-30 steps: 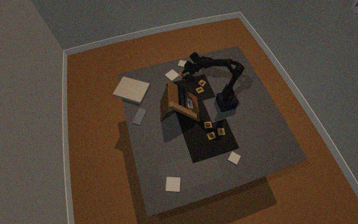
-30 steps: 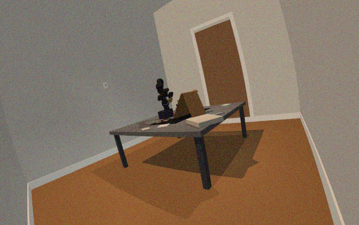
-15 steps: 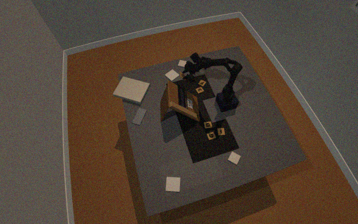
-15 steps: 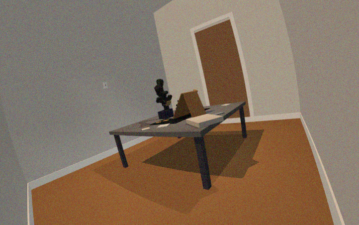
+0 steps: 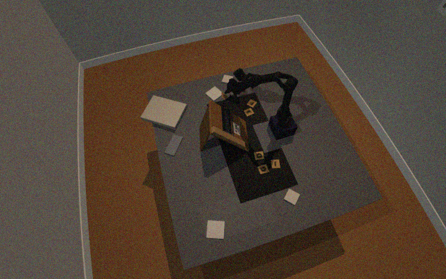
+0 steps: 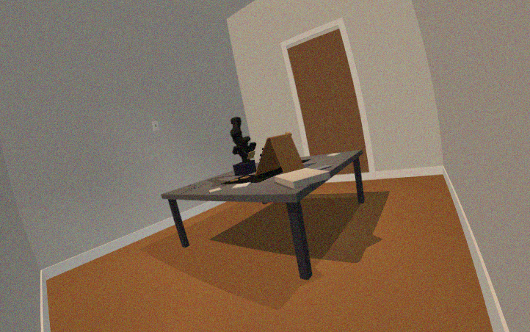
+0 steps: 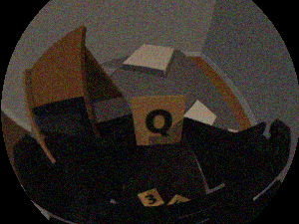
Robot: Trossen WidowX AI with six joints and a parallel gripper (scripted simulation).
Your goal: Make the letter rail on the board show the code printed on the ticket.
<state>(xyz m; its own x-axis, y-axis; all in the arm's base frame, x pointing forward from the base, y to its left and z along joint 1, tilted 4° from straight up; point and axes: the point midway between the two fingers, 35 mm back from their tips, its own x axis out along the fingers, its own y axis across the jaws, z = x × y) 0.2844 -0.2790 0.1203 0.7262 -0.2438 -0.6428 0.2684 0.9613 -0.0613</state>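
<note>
My gripper tip is 210 mm to the right of the white ticket and 80 mm above it. From my gripper tip the other things lie so: black mat: 110 mm behind, 290 mm to the left, 170 mm below; letter tile: 210 mm behind, 170 mm below; flat white box: 420 mm ahead, 140 mm to the right, 150 mm below.
</note>
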